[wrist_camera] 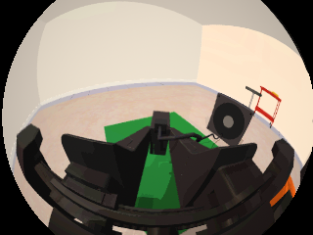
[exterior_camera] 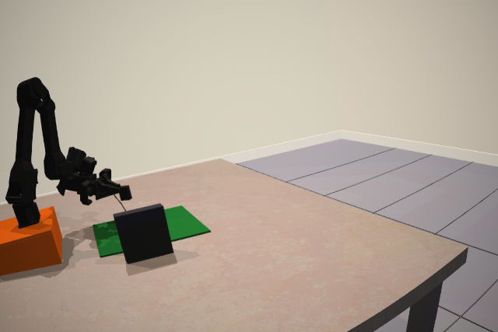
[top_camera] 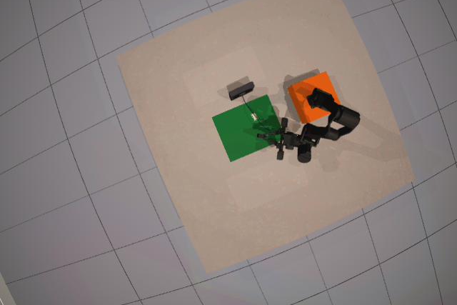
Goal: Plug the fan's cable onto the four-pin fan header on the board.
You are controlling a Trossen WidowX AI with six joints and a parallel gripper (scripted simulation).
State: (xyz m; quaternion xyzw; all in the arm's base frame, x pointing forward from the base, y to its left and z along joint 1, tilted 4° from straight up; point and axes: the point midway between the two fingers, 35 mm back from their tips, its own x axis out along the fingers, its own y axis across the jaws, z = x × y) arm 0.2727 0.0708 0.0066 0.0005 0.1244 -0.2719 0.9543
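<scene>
Now: the green board 120 mm below my gripper tip, 60 mm to the right of it and 30 mm ahead of it. From my gripper tip the other things lie so: white four-pin header: 110 mm below, 100 mm to the right, 10 mm behind; black fan: 230 mm to the right, 50 mm below; dark plug: 10 mm to the right, 10 mm below, 10 mm ahead.
</scene>
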